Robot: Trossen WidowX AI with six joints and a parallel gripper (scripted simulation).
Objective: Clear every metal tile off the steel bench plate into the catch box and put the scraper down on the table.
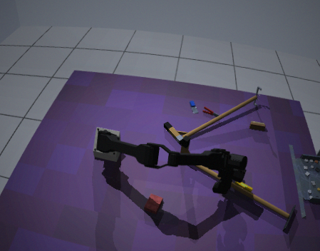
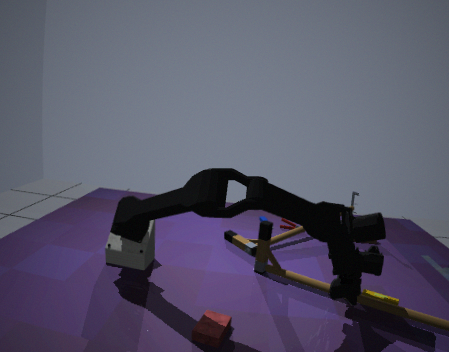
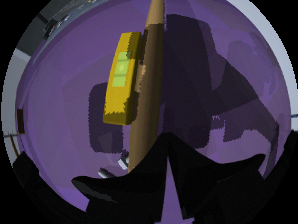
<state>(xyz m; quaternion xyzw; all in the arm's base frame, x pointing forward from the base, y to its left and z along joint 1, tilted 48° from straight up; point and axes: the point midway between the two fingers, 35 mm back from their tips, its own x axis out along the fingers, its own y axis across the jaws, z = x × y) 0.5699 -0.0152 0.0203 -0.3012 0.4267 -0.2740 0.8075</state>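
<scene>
The long scraper lies 50 mm above my gripper tip, 20 mm ahead of it and 10 mm to the left of it. From my gripper tip the other things lie so: red block (300 mm behind, 180 mm to the right); then yellow block (60 mm ahead, 20 mm to the left, 10 mm above); then brown block (450 mm to the left, 100 mm ahead, 10 mm above).
</scene>
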